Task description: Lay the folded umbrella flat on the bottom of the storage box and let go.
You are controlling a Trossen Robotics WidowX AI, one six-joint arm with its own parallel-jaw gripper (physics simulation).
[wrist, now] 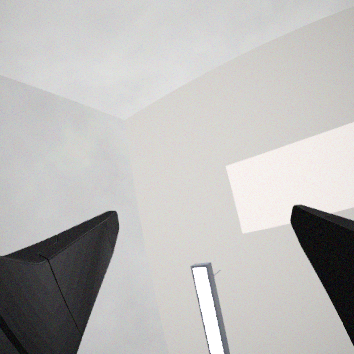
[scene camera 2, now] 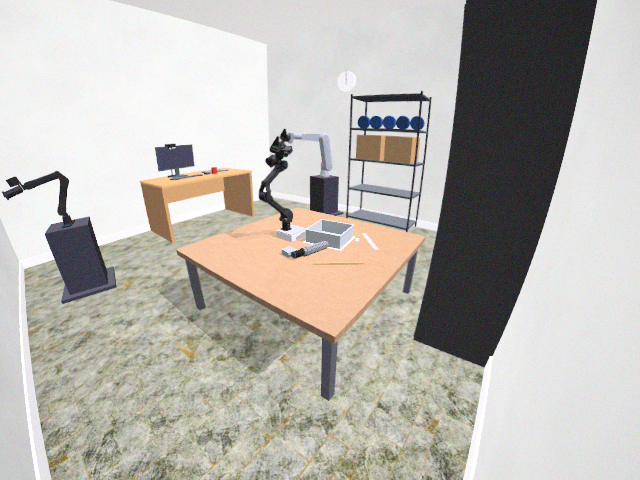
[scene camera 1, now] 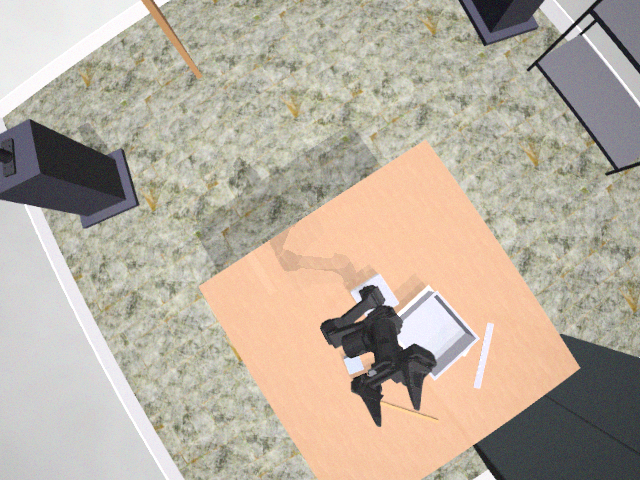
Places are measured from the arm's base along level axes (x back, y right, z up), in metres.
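Where they show: gripper, between the fingertips: (wrist: 206, 217) (scene camera 2: 281, 132) (scene camera 1: 397, 418); arm's base, origin of its link: (scene camera 2: 286, 229) (scene camera 1: 367, 294).
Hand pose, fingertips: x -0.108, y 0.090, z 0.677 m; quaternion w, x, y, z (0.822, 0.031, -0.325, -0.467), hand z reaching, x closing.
Note:
Each offset is from my fingertips to the centre of the thing. Level surfaces: height alone.
The folded umbrella @(dy -0.034, dx -0.234, dz -0.706 m) (scene camera 2: 314, 248) is a grey ribbed cylinder with a black handle. It lies on the table in front of the storage box in scene camera 2; the arm mostly hides it in scene camera 1. The storage box @(dy -0.290, dx -0.147, dz -0.685 m) (scene camera 1: 455, 315) (scene camera 2: 320, 238) is light grey, open-topped and upright beside the arm's base. The umbrella is outside it, and the arm covers part of the box in scene camera 1. My gripper (scene camera 1: 398, 416) (scene camera 2: 279, 135) (wrist: 206, 217) is open and empty, high above the table and pointing upward. The umbrella and box do not show in the wrist view.
A pale block @(dy +0.077, dx -0.156, dz -0.716 m) (scene camera 1: 353, 364) (scene camera 2: 288, 251) sits by the umbrella's handle. A thin tan stick @(dy -0.067, dx -0.453, dz -0.728 m) (scene camera 1: 426, 416) (scene camera 2: 338, 264) lies in front. A white strip @(dy -0.487, dx -0.354, dz -0.733 m) (scene camera 1: 484, 356) (scene camera 2: 370, 241) and a small white cube @(dy -0.417, dx -0.293, dz -0.728 m) (scene camera 2: 356, 239) lie beyond the box on the table @(dz -0.733 m) (scene camera 1: 258, 310) (scene camera 2: 248, 268).

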